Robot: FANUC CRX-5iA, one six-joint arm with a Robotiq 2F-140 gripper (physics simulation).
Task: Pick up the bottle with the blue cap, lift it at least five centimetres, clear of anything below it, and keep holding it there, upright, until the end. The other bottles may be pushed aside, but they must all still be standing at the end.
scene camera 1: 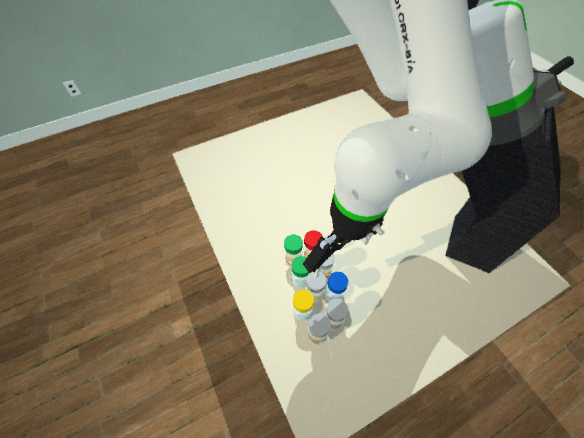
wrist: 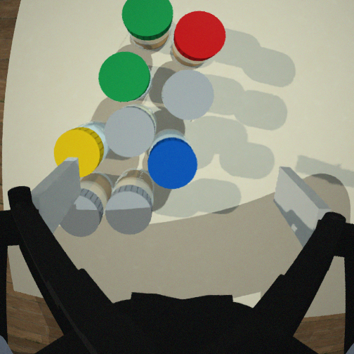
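Seen in the pictures: gripper, between the fingertips: [scene camera 1: 339, 256]; arm's base, origin of its link: [scene camera 1: 503, 123].
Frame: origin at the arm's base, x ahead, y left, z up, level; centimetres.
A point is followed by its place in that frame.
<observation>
The bottle with the blue cap [scene camera 1: 338, 283] {y 5.4, x 41.7, z -33.5 cm} [wrist: 172, 163] stands upright on the right side of a tight cluster of bottles. A grey-capped bottle [scene camera 1: 316, 283] {y 2.7, x 46.9, z -33.4 cm} [wrist: 130, 131] stands close on its left. My gripper [scene camera 1: 344, 255] {y 3.0, x 41.7, z -21.8 cm} [wrist: 178, 179] is wide open and empty, above the level of the caps. In the wrist view the blue cap shows between the two fingers, and the left finger overlaps the edge of the yellow-capped bottle [scene camera 1: 303, 301] {y 5.5, x 52.3, z -33.4 cm} [wrist: 77, 151]. The exact height of the fingertips over the caps is hard to tell.
Two green-capped bottles [scene camera 1: 293, 244] {y -10.6, x 47.0, z -33.4 cm} [wrist: 124, 76], a red-capped bottle [scene camera 1: 313, 240] {y -9.2, x 41.3, z -33.4 cm} [wrist: 199, 36] and more grey-capped bottles [scene camera 1: 319, 327] {y 13.1, x 51.9, z -33.5 cm} [wrist: 129, 212] stand around it on the cream mat [scene camera 1: 225, 200] {y -42.8, x 57.9, z -43.9 cm} [wrist: 50, 60]. The robot's dark pedestal [scene camera 1: 505, 220] {y 14.4, x -0.1, z -19.7 cm} stands at the right.
</observation>
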